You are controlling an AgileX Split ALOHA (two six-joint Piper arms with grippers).
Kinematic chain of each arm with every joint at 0, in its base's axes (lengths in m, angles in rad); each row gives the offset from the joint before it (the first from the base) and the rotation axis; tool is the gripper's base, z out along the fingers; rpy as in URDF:
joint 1: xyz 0 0 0.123 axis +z
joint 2: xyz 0 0 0 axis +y
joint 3: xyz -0.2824 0 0.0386 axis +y
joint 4: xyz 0.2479 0 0.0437 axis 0.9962 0 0.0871
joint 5: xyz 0 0 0 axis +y
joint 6: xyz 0.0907 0 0.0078 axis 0.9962 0 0.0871
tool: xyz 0 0 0 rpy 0 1.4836 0
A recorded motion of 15 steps. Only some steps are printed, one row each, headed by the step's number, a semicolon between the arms.
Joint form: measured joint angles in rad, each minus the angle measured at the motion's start. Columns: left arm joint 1, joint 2, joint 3, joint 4, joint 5, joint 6; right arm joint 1, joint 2, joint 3, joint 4, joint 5, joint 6.
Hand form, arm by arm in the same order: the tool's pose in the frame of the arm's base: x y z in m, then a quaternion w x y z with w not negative. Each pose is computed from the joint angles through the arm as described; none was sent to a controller.
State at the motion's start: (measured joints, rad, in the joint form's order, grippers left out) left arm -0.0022 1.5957 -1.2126 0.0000 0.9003 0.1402; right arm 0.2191 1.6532 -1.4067 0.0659 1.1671 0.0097
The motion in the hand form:
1: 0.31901 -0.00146 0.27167 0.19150 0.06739 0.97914 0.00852; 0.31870 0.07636 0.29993 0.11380 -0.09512 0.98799 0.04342
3: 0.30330 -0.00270 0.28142 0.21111 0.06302 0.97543 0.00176; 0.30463 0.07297 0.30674 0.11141 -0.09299 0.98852 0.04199
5: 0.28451 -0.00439 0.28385 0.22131 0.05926 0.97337 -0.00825; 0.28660 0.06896 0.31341 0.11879 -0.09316 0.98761 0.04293
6: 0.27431 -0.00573 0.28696 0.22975 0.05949 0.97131 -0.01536; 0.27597 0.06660 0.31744 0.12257 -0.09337 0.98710 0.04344
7: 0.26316 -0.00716 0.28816 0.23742 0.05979 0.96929 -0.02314; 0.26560 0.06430 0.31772 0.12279 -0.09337 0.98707 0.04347
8: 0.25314 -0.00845 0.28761 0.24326 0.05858 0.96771 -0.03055; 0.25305 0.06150 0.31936 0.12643 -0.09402 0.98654 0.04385
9: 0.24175 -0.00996 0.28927 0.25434 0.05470 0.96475 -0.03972; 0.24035 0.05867 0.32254 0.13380 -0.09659 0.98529 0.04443
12: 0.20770 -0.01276 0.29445 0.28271 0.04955 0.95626 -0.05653; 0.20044 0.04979 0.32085 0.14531 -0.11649 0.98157 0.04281
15: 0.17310 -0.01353 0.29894 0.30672 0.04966 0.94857 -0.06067; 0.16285 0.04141 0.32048 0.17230 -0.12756 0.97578 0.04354
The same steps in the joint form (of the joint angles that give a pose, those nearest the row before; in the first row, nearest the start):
1: 0.0000 -0.0268 0.0158 -0.0106 0.0000 0.0000; 0.0000 -0.0236 0.0087 -0.0036 0.0226 0.0011
3: 0.0000 -0.0979 0.0613 -0.0287 -0.0134 0.0000; 0.0000 -0.0744 0.0415 -0.0071 0.0454 0.0076
5: 0.0000 -0.1702 0.1292 -0.0541 -0.0286 0.0047; 0.0000 -0.1447 0.0953 -0.0071 0.0470 0.0076
6: 0.0000 -0.2123 0.1602 -0.0738 -0.0335 0.0145; 0.0000 -0.1855 0.1232 -0.0070 0.0522 0.0076
7: 0.0000 -0.2565 0.1987 -0.0956 -0.0421 0.0259; 0.0000 -0.2229 0.1601 -0.0071 0.0522 0.0076
8: 0.0000 -0.2950 0.2368 -0.1157 -0.0522 0.0336; 0.0000 -0.2704 0.2002 -0.0070 0.0523 0.0064
9: 0.0000 -0.3431 0.2740 -0.1396 -0.0627 0.0375; 0.0000 -0.3206 0.2349 -0.0070 0.0531 0.0014
12: 0.0000 -0.4880 0.3688 -0.1836 -0.0686 0.0458; 0.0000 -0.4728 0.3654 -0.0070 0.0531 -0.0387
15: 0.0000 -0.6379 0.4450 -0.1923 -0.0447 0.0427; 0.0000 -0.6303 0.4722 -0.0070 0.0498 -0.0611

